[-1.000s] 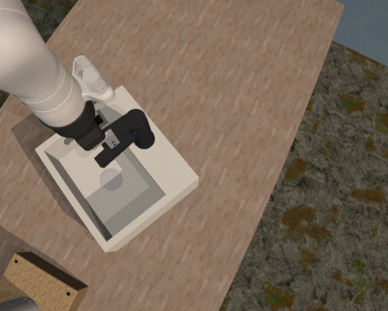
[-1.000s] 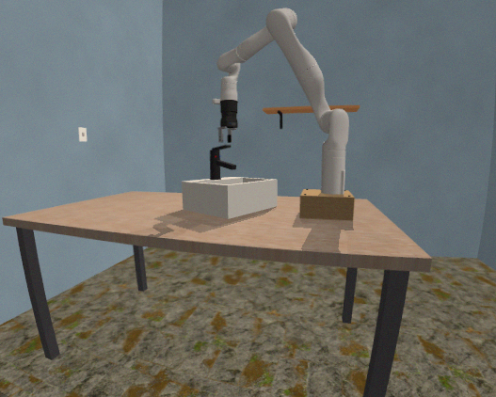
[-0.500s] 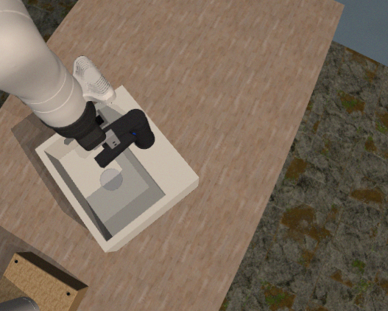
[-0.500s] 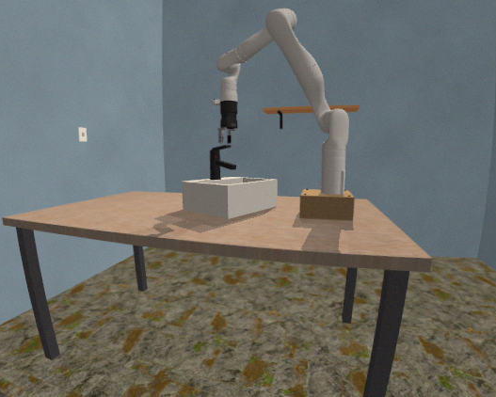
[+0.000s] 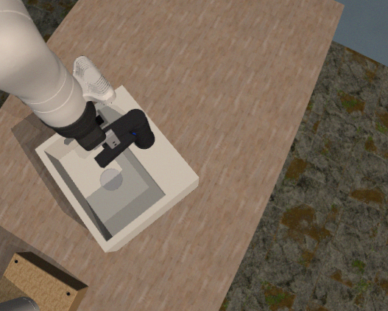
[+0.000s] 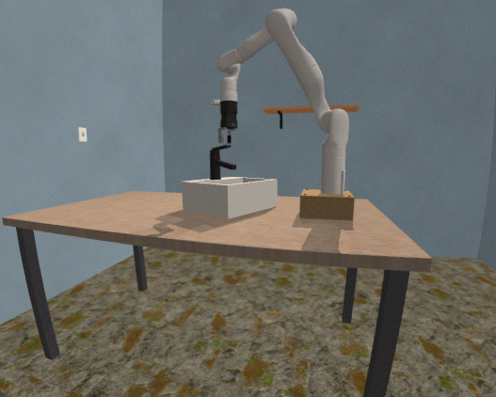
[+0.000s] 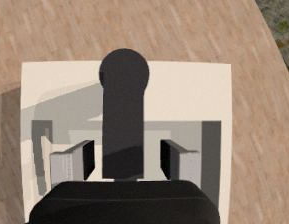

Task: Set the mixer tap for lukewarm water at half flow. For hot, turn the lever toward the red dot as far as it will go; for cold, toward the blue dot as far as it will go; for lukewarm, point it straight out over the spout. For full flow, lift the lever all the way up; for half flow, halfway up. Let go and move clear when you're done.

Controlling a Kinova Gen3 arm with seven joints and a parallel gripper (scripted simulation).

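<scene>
My gripper is now 2 cm short of the lever and 4 cm above it. The rest, counted from my hand: white sink basin 5 cm behind, 2 cm to the left, 28 cm below; black mixer tap 4 cm ahead, 1 cm to the right, 8 cm below.
</scene>
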